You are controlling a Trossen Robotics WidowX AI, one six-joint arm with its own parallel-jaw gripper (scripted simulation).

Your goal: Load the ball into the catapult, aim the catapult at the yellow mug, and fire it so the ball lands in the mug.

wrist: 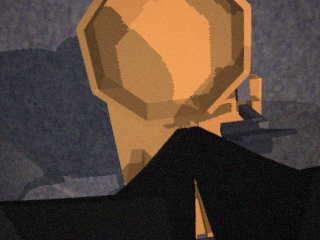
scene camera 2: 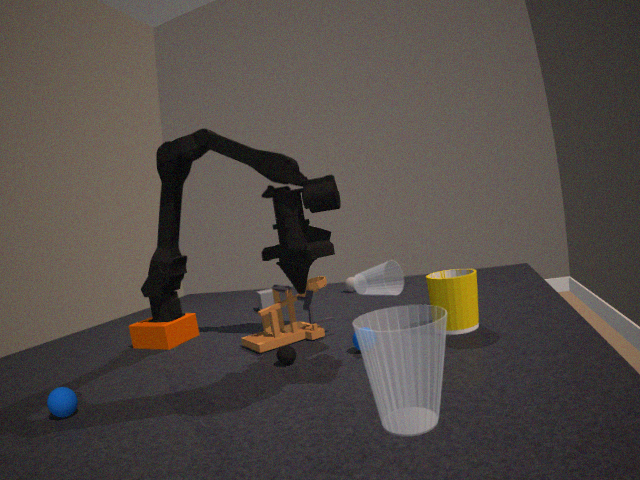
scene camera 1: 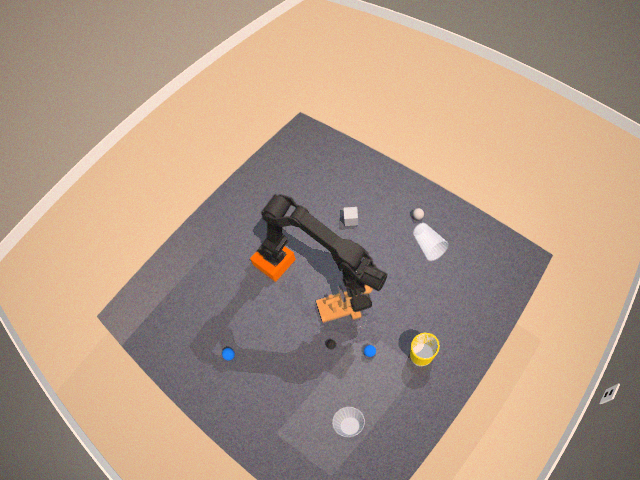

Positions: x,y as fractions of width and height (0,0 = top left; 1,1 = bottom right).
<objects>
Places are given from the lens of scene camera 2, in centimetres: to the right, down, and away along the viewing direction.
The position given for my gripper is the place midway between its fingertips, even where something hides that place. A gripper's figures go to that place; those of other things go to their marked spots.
my gripper (scene camera 2: 0.47,0.61): -4, 11, 83
yellow mug (scene camera 2: 0.71,0.61): 23, 8, 66
clear cup (scene camera 2: 0.63,0.72): 8, 10, 36
clear cup (scene camera 2: 0.60,0.58): 19, 11, 114
blue ball (scene camera 2: 0.10,0.84): -36, 23, 49
</objects>
